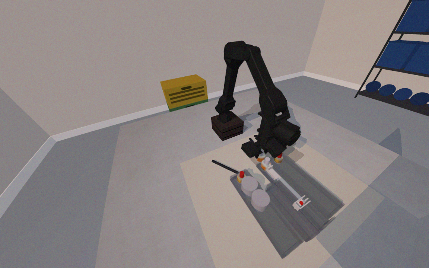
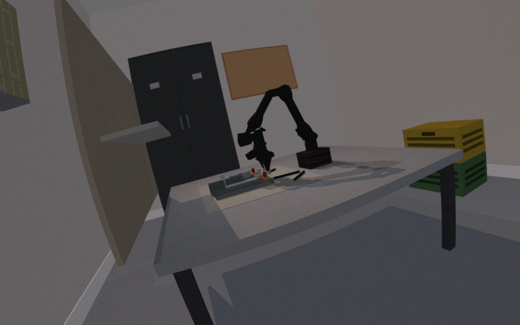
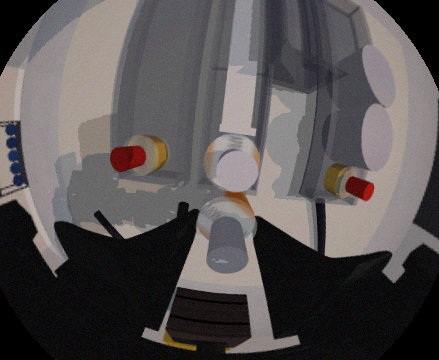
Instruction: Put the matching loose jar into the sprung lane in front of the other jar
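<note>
Right now my gripper tip is 180 mm short of the rack, 60 mm to the left of it and 30 mm above it. From my gripper tip the other things lie so: red mark (220 mm ahead, 80 mm to the right, 20 mm above).
</note>
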